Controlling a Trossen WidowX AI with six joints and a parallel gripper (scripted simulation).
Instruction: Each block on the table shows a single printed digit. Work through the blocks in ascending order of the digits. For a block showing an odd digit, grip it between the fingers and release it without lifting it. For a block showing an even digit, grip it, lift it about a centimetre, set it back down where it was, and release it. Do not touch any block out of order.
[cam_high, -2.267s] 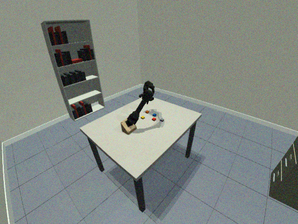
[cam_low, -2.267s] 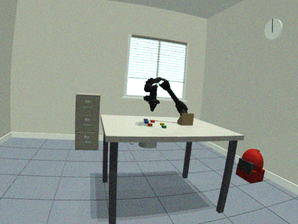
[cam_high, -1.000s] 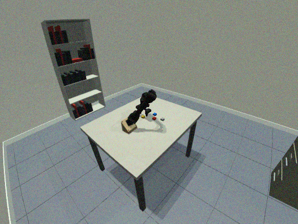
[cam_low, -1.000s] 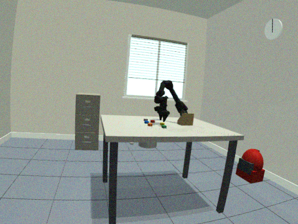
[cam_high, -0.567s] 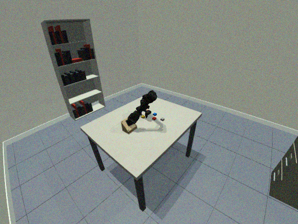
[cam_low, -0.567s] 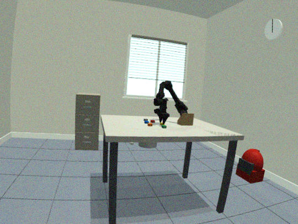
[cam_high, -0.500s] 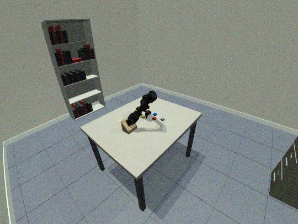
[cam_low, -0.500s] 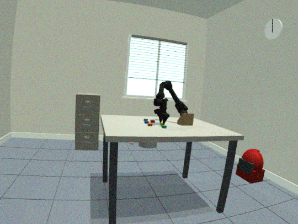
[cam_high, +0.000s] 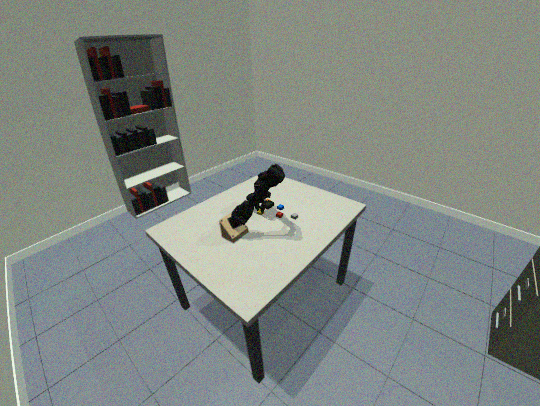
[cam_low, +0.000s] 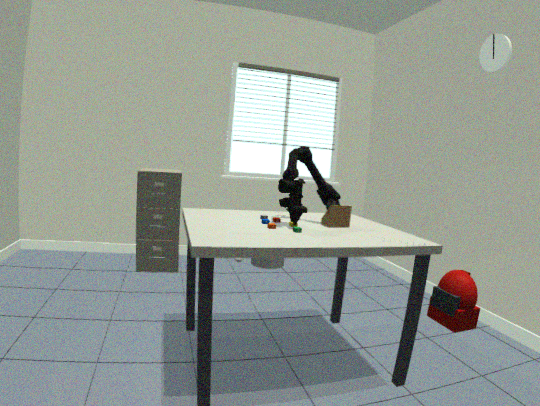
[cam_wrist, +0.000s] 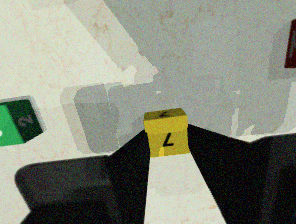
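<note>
The yellow block is right at my gripper tip. From my gripper tip the other things lie so: red block: 110 mm to the right, 60 mm ahead; then green block: 130 mm to the left, 20 mm ahead; then orange block: 120 mm ahead, 60 mm to the left.
</note>
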